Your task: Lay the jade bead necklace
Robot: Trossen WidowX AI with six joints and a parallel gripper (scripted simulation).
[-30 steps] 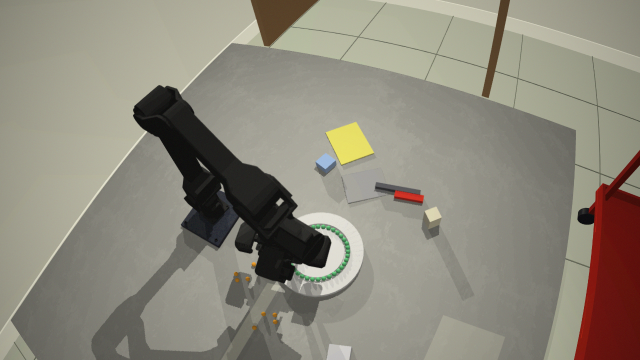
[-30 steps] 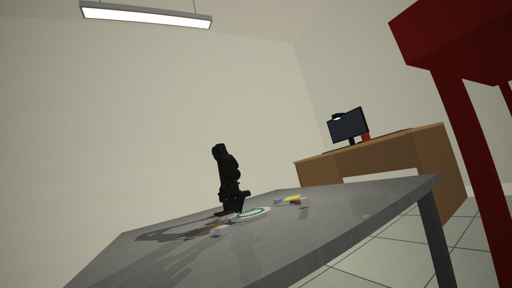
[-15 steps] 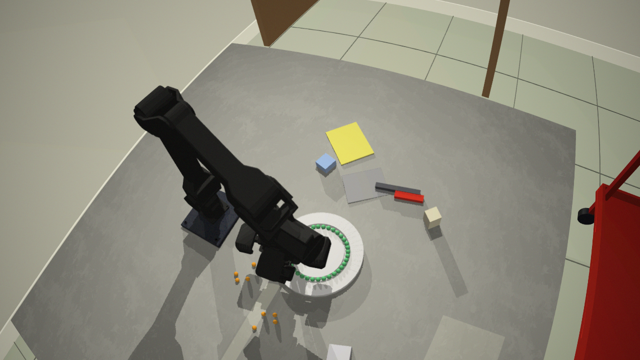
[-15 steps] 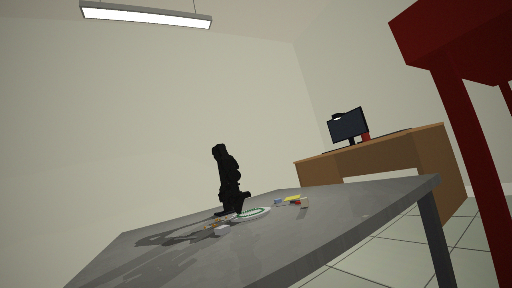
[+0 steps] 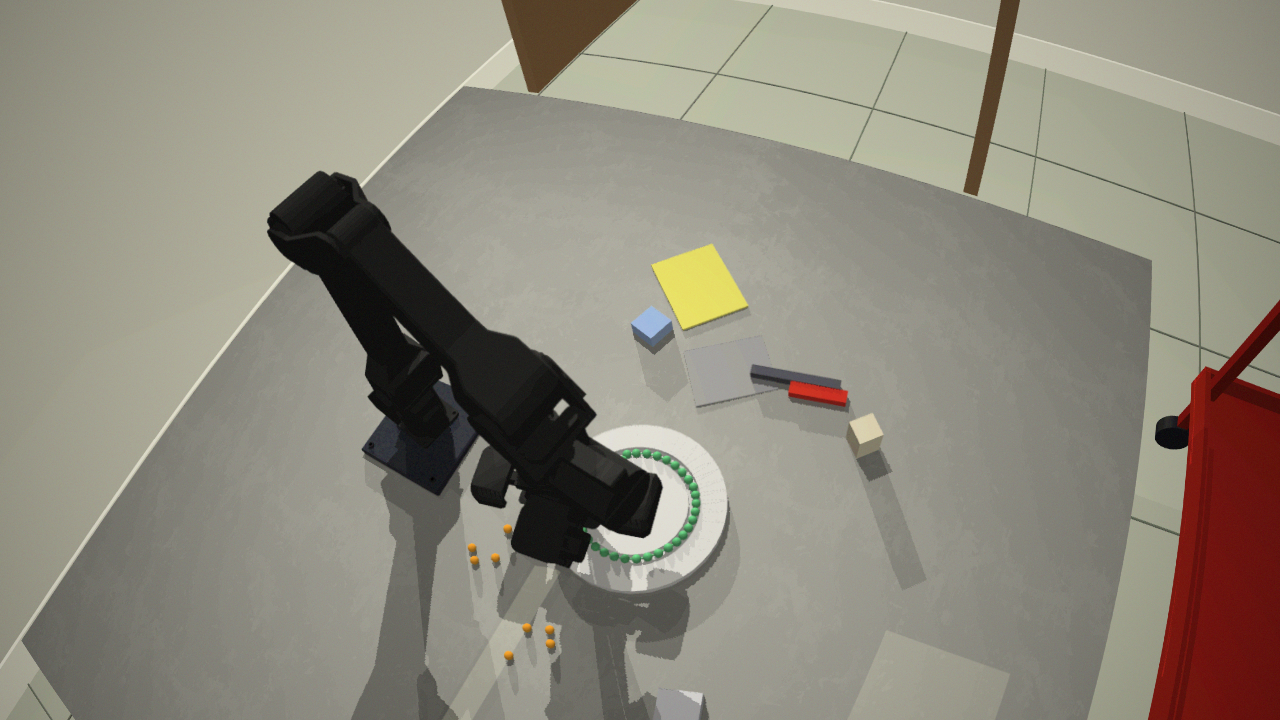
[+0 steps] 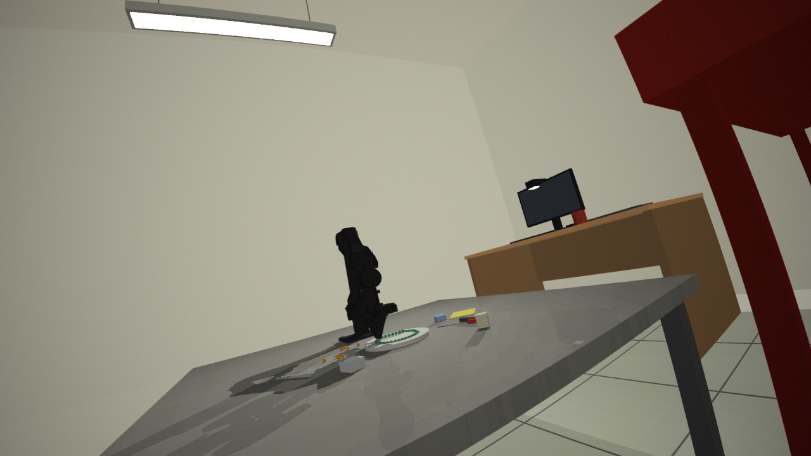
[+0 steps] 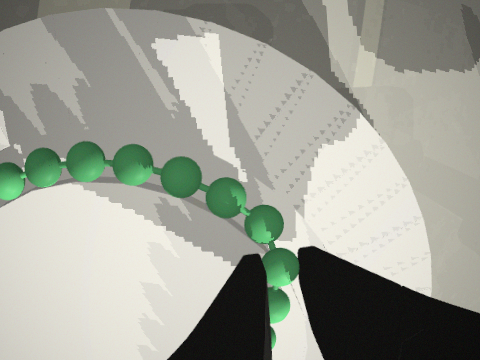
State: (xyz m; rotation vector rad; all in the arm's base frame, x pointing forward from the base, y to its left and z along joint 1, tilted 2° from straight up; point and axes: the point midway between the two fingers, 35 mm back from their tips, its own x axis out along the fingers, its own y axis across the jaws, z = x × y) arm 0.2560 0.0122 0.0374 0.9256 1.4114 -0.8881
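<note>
Now: the inner disc 3 cm ahead of my gripper tip, 5 cm to the left of it and 1 cm below it. From my gripper tip the other things lie so: blue cube: 10 cm behind, 25 cm to the left, 1 cm below; then grey sheet: 2 cm ahead, 25 cm to the left, 2 cm below; then bead board: 3 cm ahead, 5 cm to the left, 1 cm below.
</note>
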